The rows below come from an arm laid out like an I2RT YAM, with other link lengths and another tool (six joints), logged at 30 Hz.
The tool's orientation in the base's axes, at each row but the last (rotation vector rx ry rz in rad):
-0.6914, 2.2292, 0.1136
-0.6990, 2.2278, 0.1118
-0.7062, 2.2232, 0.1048
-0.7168, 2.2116, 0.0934
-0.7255, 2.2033, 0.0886
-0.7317, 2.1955, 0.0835
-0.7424, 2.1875, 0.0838
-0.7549, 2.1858, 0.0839
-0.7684, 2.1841, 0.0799
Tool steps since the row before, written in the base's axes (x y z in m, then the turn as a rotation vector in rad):
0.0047, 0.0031, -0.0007, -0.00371, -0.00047, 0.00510
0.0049, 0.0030, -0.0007, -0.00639, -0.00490, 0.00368
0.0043, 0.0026, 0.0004, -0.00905, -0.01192, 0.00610
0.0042, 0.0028, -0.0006, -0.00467, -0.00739, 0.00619
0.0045, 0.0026, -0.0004, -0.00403, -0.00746, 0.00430
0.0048, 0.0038, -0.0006, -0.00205, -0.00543, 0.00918
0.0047, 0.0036, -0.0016, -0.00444, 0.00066, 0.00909
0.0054, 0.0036, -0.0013, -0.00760, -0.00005, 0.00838
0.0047, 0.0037, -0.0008, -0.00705, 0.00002, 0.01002
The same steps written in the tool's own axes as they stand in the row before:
-0.0034, 0.0003, 0.0045, -0.00140, 0.00082, -0.00611
-0.0035, 0.0001, 0.0046, 0.00305, -0.00134, -0.00820
-0.0038, -0.0001, 0.0033, 0.00595, -0.00622, -0.01368
-0.0031, 0.0002, 0.0040, 0.00148, -0.00473, -0.00949
-0.0033, -0.0001, 0.0041, 0.00253, -0.00481, -0.00780
-0.0038, 0.0007, 0.0048, -0.00294, -0.00503, -0.00917
-0.0029, 0.0007, 0.0053, -0.00461, 0.00129, -0.00893
-0.0035, 0.0003, 0.0056, -0.00218, 0.00256, -0.01080
-0.0036, 0.0006, 0.0048, -0.00366, 0.00200, -0.01152

